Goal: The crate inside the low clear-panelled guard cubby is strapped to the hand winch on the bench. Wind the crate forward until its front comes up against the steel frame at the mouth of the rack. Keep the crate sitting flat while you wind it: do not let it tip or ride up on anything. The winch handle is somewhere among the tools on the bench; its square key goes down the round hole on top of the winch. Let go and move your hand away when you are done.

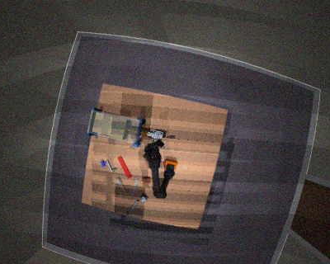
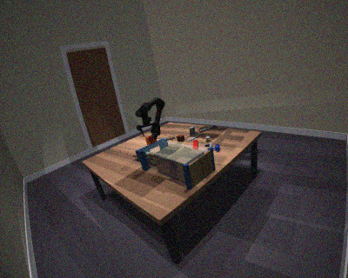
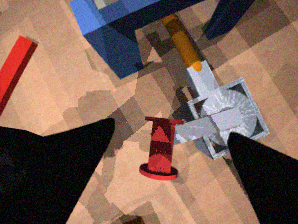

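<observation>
My gripper tip is 10 mm past the red knob, 10 mm to the right of it and 50 mm above it. The rest, counted from my gripper tip: blue frame: 140 mm ahead, 90 mm to the right, 80 mm below; then grey hand winch: 40 mm behind, 100 mm to the right, 160 mm below; then red-knobbed winch handle: 20 mm behind, 30 mm to the right, 80 mm below.
</observation>
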